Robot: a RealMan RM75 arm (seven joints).
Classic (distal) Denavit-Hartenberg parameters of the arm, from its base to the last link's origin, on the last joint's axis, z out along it. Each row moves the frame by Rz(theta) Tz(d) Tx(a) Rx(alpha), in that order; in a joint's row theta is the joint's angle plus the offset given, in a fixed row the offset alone. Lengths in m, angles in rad.
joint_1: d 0.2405; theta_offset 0; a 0; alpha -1.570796
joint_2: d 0; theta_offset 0; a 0; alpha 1.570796
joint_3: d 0.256; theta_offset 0; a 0; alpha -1.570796
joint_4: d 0; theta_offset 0; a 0; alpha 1.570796
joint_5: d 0.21; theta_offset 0; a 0; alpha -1.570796
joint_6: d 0; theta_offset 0; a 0; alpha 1.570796
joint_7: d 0.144; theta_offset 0; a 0; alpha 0
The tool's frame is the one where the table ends.
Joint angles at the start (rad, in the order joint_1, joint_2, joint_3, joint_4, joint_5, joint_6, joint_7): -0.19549 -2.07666 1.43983 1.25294 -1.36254 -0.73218 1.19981
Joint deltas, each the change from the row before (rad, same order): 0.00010 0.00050 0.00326 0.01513 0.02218 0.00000 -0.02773; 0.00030 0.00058 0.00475 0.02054 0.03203 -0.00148 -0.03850; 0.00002 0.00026 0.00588 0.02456 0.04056 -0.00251 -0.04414; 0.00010 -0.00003 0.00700 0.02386 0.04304 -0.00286 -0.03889; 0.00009 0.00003 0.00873 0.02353 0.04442 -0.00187 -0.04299; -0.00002 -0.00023 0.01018 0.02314 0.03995 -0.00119 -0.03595; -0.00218 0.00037 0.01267 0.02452 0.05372 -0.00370 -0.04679; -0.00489 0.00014 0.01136 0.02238 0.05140 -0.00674 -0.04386; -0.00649 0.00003 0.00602 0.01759 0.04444 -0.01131 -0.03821; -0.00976 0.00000 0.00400 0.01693 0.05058 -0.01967 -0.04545; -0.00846 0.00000 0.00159 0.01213 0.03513 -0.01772 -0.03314
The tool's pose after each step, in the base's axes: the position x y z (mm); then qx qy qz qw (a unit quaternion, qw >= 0). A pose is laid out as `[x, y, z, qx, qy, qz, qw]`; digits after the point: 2 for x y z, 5 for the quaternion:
[-233.32, 357.75, 12.30, -0.86376, -0.29708, -0.18047, 0.36481]
[-230.26, 358.06, 13.43, -0.86404, -0.29828, -0.17702, 0.36487]
[-226.58, 358.36, 14.59, -0.86484, -0.29846, -0.17178, 0.36533]
[-223.17, 358.44, 15.32, -0.86661, -0.29618, -0.16435, 0.36640]
[-219.82, 358.47, 15.79, -0.86774, -0.29527, -0.15699, 0.36770]
[-215.89, 358.46, 16.03, -0.86935, -0.29204, -0.15042, 0.36921]
[-211.92, 358.53, 15.80, -0.87149, -0.28896, -0.14000, 0.37069]
[-207.54, 358.92, 15.49, -0.87388, -0.28523, -0.13002, 0.37159]
[-204.04, 359.49, 15.59, -0.87577, -0.28308, -0.12103, 0.37181]
[-200.71, 360.14, 15.57, -0.87778, -0.28310, -0.10975, 0.37055]
[-198.09, 360.67, 15.71, -0.87916, -0.28379, -0.10175, 0.36904]

